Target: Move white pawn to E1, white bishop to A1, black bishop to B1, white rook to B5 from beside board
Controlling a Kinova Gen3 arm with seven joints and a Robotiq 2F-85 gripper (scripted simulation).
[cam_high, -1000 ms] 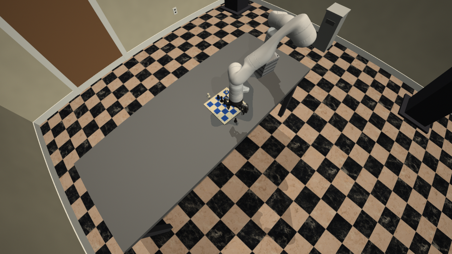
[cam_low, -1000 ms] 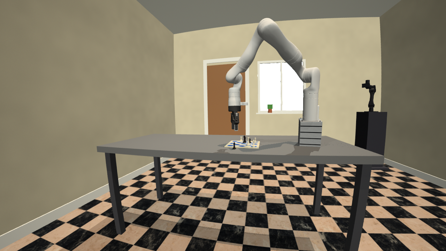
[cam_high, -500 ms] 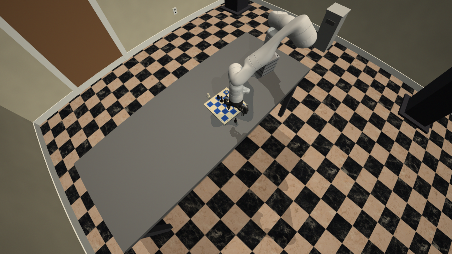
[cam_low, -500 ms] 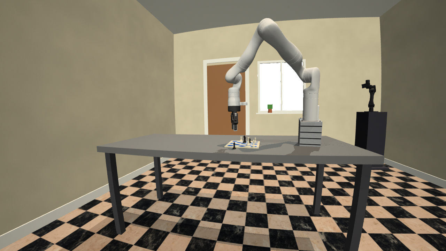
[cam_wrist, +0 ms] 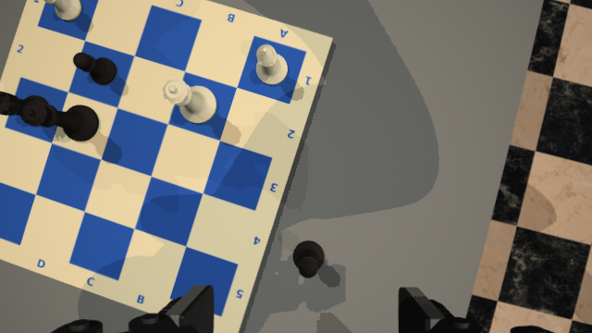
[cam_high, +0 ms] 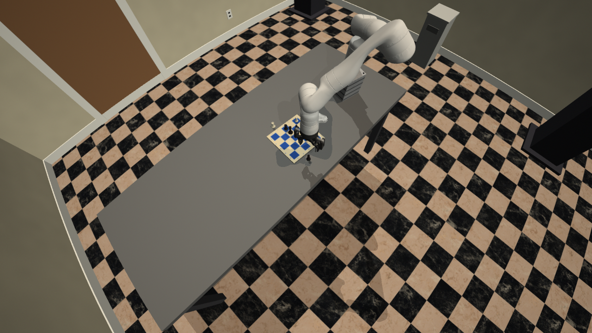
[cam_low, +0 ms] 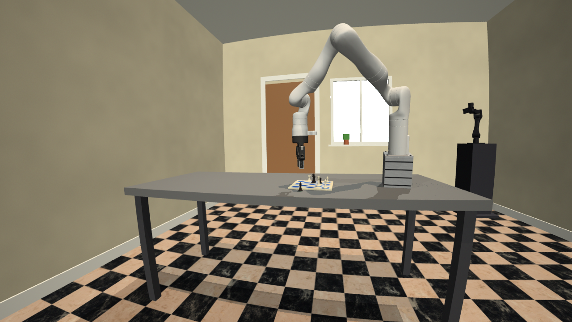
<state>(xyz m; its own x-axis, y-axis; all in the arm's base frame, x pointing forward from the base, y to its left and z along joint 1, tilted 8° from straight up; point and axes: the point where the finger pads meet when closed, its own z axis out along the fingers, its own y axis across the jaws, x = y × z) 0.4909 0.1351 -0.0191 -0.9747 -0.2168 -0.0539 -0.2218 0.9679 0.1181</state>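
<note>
Now: the black bishop 10 cm below my hand. The rest, counted from my hand: tall black piece 17 cm to the right, 9 cm below, 5 cm behind; then chessboard 13 cm to the right, 12 cm below, 5 cm behind; then tall white piece 10 cm to the right, 9 cm below, 8 cm behind.
</note>
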